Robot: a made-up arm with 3 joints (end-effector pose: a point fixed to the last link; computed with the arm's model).
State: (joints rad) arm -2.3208 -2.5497 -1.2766
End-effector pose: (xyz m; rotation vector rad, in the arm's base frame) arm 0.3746 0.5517 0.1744 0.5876 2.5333 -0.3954
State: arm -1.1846 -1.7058 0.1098
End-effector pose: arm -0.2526 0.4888 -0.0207 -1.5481 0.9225 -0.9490
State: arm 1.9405 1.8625 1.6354
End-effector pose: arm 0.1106 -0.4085 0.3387 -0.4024 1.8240 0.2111
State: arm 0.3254 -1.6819 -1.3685
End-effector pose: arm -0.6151 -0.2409 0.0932 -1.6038 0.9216 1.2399
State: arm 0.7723 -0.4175 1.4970
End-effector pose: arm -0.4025 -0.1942 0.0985 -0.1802 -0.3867 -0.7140
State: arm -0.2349 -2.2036 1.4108
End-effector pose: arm -0.4382 0.0027 0.1102 -1.9630 -1.3085 -0.8763
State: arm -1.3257 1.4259 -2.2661
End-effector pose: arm -0.0668 0.6195 0.2167 -0.3285 -1.4345 0.7711
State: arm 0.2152 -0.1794 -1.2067
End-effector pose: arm -0.6760 0.0121 0.1287 -0.1719 0.0930 1.4178
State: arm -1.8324 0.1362 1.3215
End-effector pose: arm 0.3045 0.3644 0.1745 -0.2060 0.0538 3.1221
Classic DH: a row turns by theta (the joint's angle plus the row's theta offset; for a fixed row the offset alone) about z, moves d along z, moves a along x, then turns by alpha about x. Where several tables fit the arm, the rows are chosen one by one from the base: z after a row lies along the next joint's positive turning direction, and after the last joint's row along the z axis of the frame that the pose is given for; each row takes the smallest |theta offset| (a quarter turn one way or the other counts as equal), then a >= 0, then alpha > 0; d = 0 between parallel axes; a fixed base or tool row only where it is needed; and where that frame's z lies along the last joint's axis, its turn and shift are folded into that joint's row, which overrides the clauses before.
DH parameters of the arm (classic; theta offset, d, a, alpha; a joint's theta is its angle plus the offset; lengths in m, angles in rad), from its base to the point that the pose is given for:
joint 1: 1.5708 0.203 0.032 1.5708
joint 2: 0 -0.54 0.113 1.5708
joint 3: -0.1761 0 0.1199 3.1416
tool (fixed): -1.7469 -0.051 0 0

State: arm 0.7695 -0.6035 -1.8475
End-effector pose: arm -0.5021 -0.4127 0.1267 -0.6953 0.4159 2.5139
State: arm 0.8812 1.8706 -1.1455
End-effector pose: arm -0.4473 -0.4817 0.3543 2.1030 -0.2795 1.3278
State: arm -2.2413 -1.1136 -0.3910
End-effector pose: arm 0.4388 0.4234 -0.0116 -0.3204 1.2310 -1.6321
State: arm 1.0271 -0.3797 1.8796
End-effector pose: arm -0.3063 -0.3070 0.1196 -0.0459 -0.3886 -0.8420
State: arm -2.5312 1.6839 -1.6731
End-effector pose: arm 0.5792 0.3153 0.2883 -0.8742 -1.4874 -0.6408
